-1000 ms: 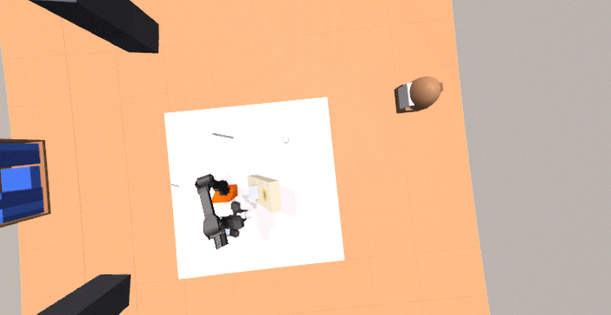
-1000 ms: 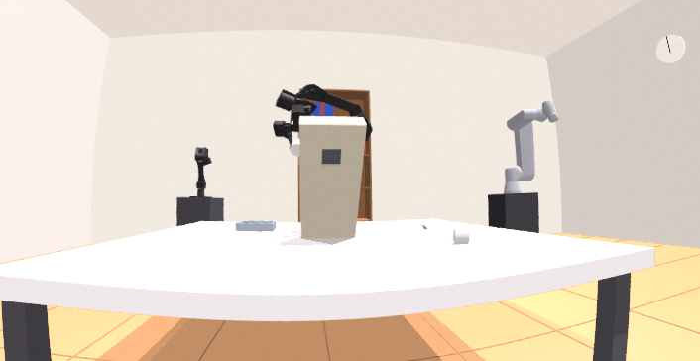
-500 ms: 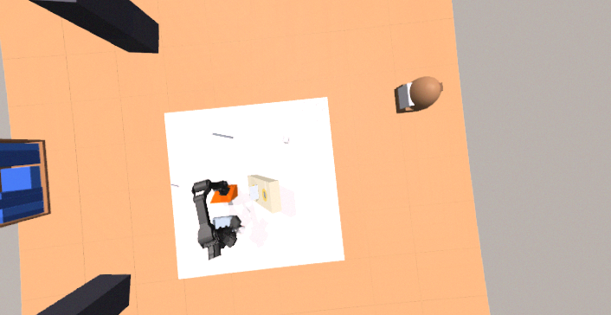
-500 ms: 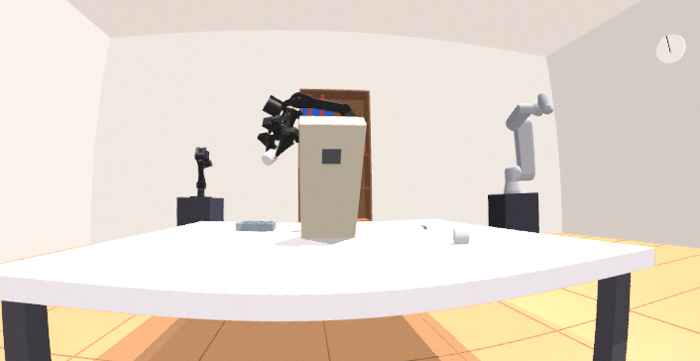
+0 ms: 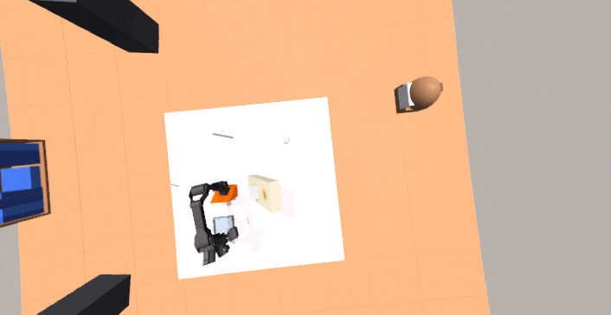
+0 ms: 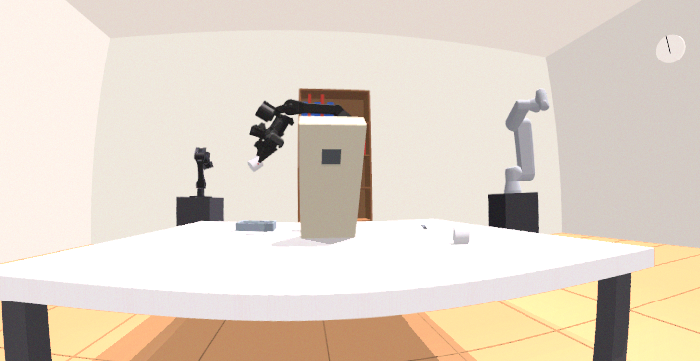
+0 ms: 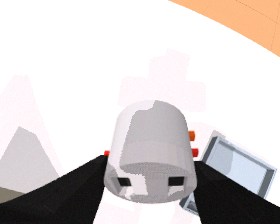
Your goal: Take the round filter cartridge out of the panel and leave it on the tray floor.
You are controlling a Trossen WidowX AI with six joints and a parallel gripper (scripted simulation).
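Right now the grey square tray is 25 cm below my gripper tip, 17 cm behind it and 5 cm to the right of it. Also, from my gripper tip: white round filter cartridge: right at my gripper tip; small white cylinder: 64 cm to the left, 30 cm ahead, 24 cm below.
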